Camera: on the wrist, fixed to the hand. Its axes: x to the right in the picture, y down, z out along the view.
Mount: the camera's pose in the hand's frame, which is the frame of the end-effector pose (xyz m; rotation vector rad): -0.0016 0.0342 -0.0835 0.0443 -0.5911 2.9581
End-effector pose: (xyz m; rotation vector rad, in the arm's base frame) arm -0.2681 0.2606 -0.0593 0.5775 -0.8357 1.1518
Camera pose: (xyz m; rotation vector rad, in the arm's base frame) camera -0.2781 0.3350 -0.1095 0.5727 0.9787 -1.6405
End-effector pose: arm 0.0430 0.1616 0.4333 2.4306 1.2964 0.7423
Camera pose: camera 0.0186 0.1422 0.5180 -1.5508 2.3371 0.0418
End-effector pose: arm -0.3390 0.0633 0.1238 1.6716 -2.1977 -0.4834
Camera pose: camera -0.3293 0.0680 0.2134 -2.3322 -2.0474 0.1572
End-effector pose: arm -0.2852 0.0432 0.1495 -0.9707 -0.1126 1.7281
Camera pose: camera -0.2568 -0.0033 0.0776 -0.1762 -0.6764 -1.4824
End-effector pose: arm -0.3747 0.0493 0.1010 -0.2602 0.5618 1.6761
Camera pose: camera -0.4194 0.0029 0.0378 -0.8824 -0.0331 -1.5536
